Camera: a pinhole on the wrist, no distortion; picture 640 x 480 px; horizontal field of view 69.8 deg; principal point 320.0 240.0 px. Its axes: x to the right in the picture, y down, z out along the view. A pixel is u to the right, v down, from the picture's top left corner.
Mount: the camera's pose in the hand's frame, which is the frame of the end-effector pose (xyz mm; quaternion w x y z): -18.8 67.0 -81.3 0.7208 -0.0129 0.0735 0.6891
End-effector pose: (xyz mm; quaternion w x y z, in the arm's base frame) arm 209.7 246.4 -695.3 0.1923 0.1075 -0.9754 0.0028
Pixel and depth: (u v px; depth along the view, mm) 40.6 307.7 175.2
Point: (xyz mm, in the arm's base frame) 203.1 232.2 -807.8
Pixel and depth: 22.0 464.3 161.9
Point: 254.8 246.4 -819.7
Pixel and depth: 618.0 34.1 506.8
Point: -258.2 606.8 -913.4
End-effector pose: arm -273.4 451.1 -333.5 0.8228 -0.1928 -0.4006 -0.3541
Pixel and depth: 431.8 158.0 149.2
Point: -206.8 558.0 -283.7
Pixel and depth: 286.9 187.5 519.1
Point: -397.1 734.5 -8.1
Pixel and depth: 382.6 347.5 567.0
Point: -405.7 929.4 -128.1
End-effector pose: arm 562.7 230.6 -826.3 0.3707 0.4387 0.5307 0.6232
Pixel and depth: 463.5 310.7 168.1
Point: 648.4 209.3 -687.6
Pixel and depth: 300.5 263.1 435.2
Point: 896.2 330.1 -707.9
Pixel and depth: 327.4 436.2 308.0
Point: 824.4 176.7 -719.1
